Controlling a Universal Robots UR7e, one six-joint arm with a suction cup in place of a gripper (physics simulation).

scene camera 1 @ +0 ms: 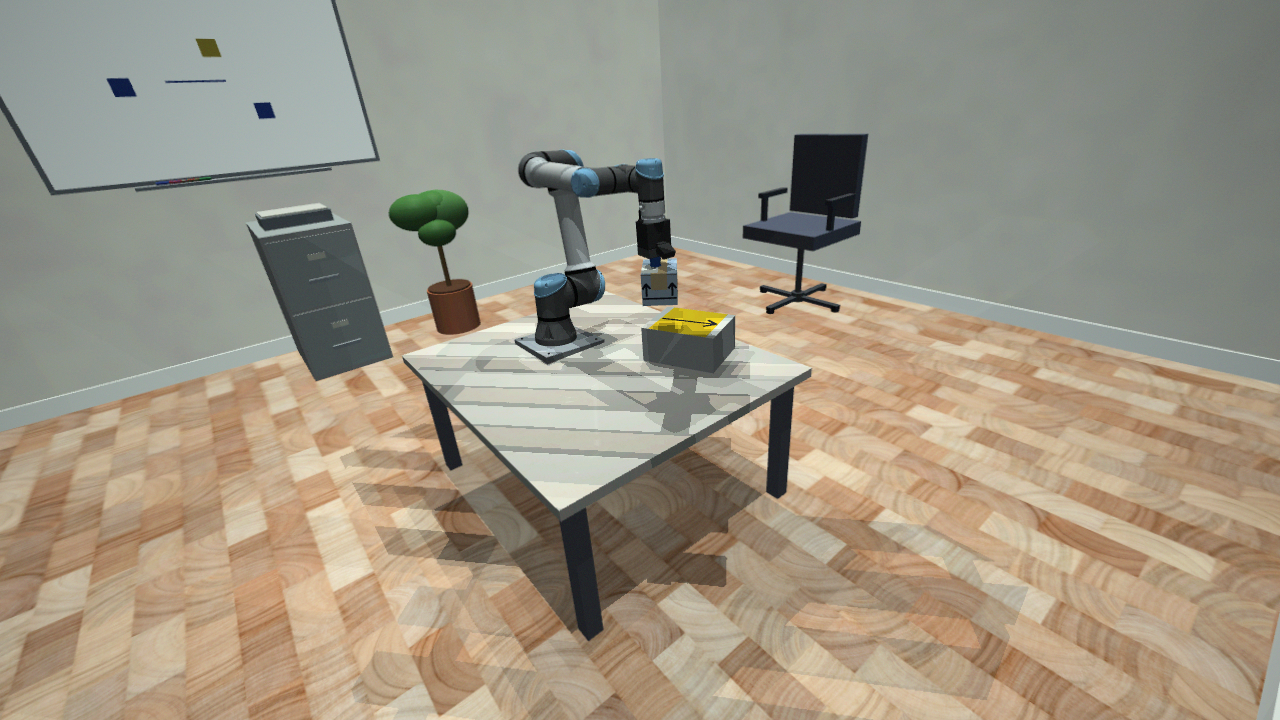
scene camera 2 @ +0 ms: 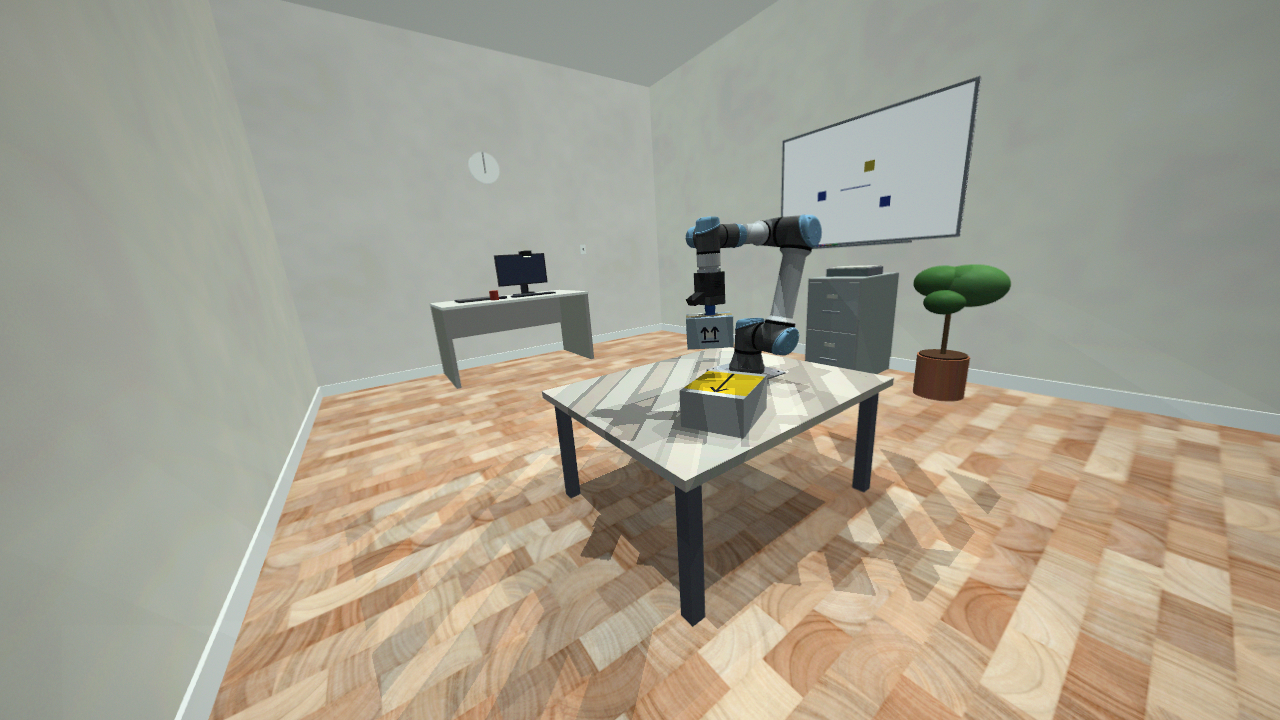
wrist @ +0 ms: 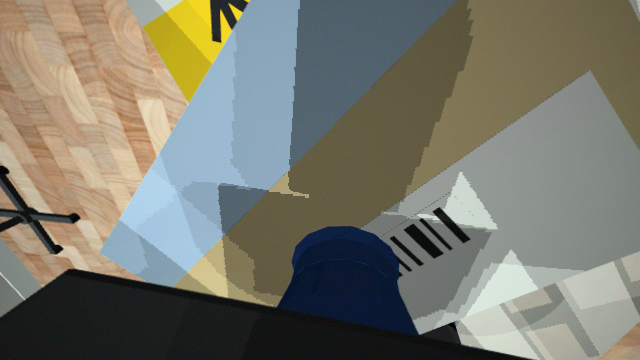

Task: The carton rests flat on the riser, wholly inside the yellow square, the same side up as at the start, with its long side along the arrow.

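The light blue carton (scene camera 1: 658, 287) (scene camera 2: 709, 332) (wrist: 260, 100) hangs level in the air, its up-arrows pointing up. It has a tan tape strip and a white barcode label on top. My suction gripper (scene camera 1: 656, 261) (scene camera 2: 710, 309) (wrist: 345, 250) has its blue cup on the carton's top and holds it. The grey riser (scene camera 1: 677, 347) (scene camera 2: 710, 411) stands on the table below, apart from the carton. The yellow square (scene camera 1: 693, 317) (scene camera 2: 742, 382) (wrist: 175, 55) with its black arrow is on the riser's top. The carton hides part of the square in the wrist view.
The riser stands on the light table (scene camera 1: 554, 447) (scene camera 2: 626, 425), near the robot's base (scene camera 1: 556, 343) (scene camera 2: 747, 362). An office chair (scene camera 1: 801, 230), a filing cabinet (scene camera 1: 324, 300) (scene camera 2: 848, 322) and a potted plant (scene camera 1: 453, 307) (scene camera 2: 940, 374) stand on the floor around the table.
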